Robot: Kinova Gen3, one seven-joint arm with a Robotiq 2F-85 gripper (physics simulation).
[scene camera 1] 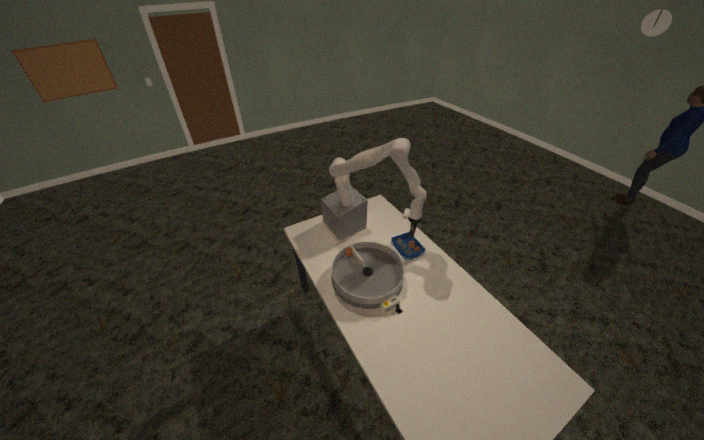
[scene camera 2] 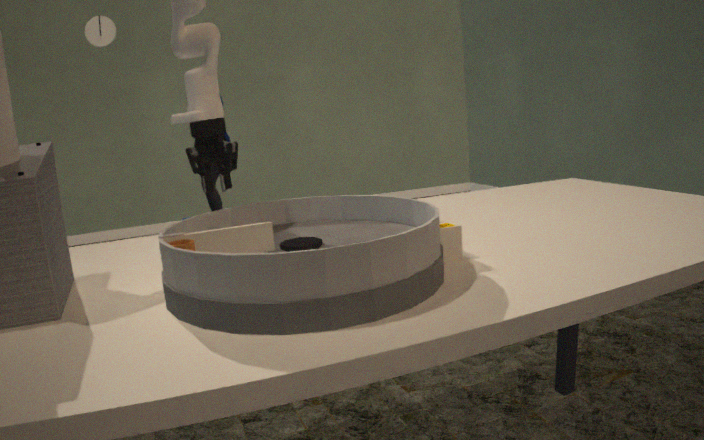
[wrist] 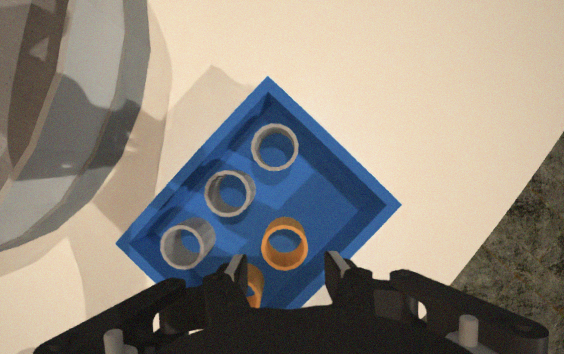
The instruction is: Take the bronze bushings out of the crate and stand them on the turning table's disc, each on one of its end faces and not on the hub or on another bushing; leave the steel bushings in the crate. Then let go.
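Frame: origin at the arm's base, x ahead, y left, z up, level; millimetres.
Where they show: gripper, between the fingertips: (scene camera 1: 412, 235) (scene camera 2: 218, 192) (wrist: 286, 269); arm's base, origin of its link: (scene camera 1: 347, 201).
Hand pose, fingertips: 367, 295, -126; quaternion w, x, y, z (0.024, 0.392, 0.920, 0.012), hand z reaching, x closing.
Observation:
Things, the pixels of their top centre, and the offset from my fingertips, as dx, dy, dz. "pt": a spot on its surface instead.
- blue crate, centre of its top: (wrist: 253, 226) (scene camera 1: 408, 243) +7, -29, -55
- disc, centre of its top: (scene camera 2: 301, 241) (scene camera 1: 367, 271) +100, -384, -44
- pale bar, a spot on its surface: (scene camera 2: 228, 237) (scene camera 1: 357, 256) pt -9, -395, -21
- dark hub, centre of its top: (scene camera 2: 301, 241) (scene camera 1: 367, 271) +100, -384, -44
- yellow mark, a spot on its surface: (scene camera 1: 389, 303) pt +341, -382, -48
The blue crate (scene camera 1: 395, 248) (wrist: 334, 140) stands beside the turning table. In the wrist view it holds three grey steel bushings (wrist: 274, 147) (wrist: 229, 193) (wrist: 187, 243) and two bronze ones. One bronze bushing (wrist: 284, 245) stands upright just ahead of the fingers; the other bronze bushing (wrist: 254, 286) is partly hidden by the left finger. My gripper (scene camera 1: 413, 236) (scene camera 2: 220, 198) (wrist: 286, 269) is part-open and empty, low over the crate. Another bronze bushing (scene camera 1: 349, 251) (scene camera 2: 182, 244) is on the disc (scene camera 1: 381, 276) beside the pale bar, near the rim. Its lower part is hidden in the second scene view.
The turning table's raised round wall (scene camera 2: 311, 275) (wrist: 95, 100) stands close to the crate. A pale bar (scene camera 1: 358, 257) (scene camera 2: 228, 237) reaches from the wall toward the dark hub (scene camera 1: 367, 271) (scene camera 2: 301, 243). A small stand with a yellow mark (scene camera 1: 389, 303) is outside the wall.

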